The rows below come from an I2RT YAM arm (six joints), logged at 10 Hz.
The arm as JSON. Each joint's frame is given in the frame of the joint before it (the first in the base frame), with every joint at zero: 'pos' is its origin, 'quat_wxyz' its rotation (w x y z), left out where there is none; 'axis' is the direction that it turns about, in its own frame. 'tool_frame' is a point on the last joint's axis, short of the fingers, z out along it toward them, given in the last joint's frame.
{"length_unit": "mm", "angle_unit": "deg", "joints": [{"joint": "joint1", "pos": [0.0, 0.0, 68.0], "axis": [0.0, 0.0, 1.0]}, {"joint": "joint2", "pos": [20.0, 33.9, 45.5], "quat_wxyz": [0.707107, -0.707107, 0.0, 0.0], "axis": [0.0, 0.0, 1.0]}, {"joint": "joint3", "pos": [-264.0, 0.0, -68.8], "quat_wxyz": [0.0, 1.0, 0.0, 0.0], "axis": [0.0, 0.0, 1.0]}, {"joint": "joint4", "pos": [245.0, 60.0, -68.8], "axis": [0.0, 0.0, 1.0]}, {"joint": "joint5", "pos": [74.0, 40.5, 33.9], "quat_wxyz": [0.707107, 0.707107, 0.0, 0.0], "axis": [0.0, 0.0, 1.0]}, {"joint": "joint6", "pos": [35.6, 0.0, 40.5], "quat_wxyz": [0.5, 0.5, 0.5, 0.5], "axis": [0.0, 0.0, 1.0]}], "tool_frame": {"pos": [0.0, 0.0, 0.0], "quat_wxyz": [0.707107, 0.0, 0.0, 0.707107]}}
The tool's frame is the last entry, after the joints.
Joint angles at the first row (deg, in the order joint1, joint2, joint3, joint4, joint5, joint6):
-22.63 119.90 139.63 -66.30 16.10 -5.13
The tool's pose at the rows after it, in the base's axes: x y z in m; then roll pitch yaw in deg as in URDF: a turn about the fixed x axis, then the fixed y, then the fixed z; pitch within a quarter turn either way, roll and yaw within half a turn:
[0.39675 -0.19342 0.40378 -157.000 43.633 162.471]
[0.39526 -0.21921 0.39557 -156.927 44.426 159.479]
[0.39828 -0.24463 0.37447 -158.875 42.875 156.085]
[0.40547 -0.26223 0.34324 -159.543 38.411 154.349]
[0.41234 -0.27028 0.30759 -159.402 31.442 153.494]
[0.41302 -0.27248 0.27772 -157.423 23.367 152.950]
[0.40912 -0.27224 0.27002 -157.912 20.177 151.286]
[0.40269 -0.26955 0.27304 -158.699 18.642 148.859]
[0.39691 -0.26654 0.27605 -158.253 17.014 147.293]
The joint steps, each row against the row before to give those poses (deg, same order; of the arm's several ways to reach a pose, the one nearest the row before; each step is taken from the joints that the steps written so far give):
-1.93 0.37 0.00 2.44 1.96 -0.21
-3.06 1.51 -0.02 2.32 -0.04 0.02
-2.68 2.93 0.02 1.07 -1.31 0.44
-1.38 3.82 0.00 -0.65 -0.07 -0.05
-0.31 3.98 0.01 -2.95 1.03 0.02
0.02 3.15 0.00 -4.77 2.89 0.09
-0.19 0.65 -0.03 -3.01 0.30 1.36
-0.13 -0.57 0.06 -3.02 0.07 2.29
0.00 -0.54 0.01 -2.75 0.94 1.60

